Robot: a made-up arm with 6 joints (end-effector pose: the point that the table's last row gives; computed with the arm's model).
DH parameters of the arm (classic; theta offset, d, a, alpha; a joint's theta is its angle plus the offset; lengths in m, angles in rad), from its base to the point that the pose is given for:
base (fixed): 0 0 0 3.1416
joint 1: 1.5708 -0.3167 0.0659 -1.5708
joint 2: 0 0.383 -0.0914 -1.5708
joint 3: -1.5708 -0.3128 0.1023 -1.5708
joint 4: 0 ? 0.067 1.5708
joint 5: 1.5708 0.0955 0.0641 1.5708
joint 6: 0 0.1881 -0.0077 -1.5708
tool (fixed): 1.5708 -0.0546 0 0
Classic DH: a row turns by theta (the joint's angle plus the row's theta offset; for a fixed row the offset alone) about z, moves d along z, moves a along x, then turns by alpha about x.
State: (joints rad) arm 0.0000 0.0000 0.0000 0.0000 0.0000 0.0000
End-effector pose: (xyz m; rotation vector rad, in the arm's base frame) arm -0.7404 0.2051 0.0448 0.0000 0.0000 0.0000
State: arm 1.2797 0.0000 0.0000 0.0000 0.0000 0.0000
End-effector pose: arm -0.0160 0.7681 0.0448 0.0000 0.0000 -1.2797
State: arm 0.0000 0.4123 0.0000 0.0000 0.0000 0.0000
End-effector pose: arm -0.7404 0.0734 -0.0410 -0.4123 0.0000 0.0000
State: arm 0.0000 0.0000 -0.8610 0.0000 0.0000 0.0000
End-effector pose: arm -0.4797 0.4136 0.0448 0.0000 0.0000 -0.8610
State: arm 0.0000 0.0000 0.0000 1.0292 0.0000 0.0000
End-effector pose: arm -0.6519 0.2051 -0.1936 0.0000 -1.0292 0.0000
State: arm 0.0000 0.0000 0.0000 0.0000 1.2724 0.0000
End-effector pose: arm -0.5537 0.0651 0.0448 0.0000 0.0000 1.2724
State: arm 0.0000 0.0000 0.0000 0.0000 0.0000 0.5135
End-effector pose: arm -0.7404 0.1773 0.0481 -0.5135 0.0000 0.0000
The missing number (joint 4, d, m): -0.236
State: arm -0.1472 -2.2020 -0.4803 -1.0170 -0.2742 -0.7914
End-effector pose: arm -0.3786 -0.3168 0.6882 2.4078 1.9903 0.2177
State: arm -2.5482 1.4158 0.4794 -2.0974 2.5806 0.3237
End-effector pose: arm 0.7574 0.0634 0.0436 1.4328 -1.9600 -1.9256
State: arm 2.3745 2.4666 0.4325 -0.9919 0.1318 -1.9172
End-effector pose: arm 0.2494 0.5925 0.2127 0.5077 -0.6975 2.6210
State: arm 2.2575 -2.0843 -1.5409 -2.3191 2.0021 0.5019
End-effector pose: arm 0.3199 0.1087 0.7117 -0.7029 2.3446 -0.7078
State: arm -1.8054 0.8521 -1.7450 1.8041 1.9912 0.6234
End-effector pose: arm 0.1410 -0.2278 -0.0185 2.3670 1.8477 0.0243
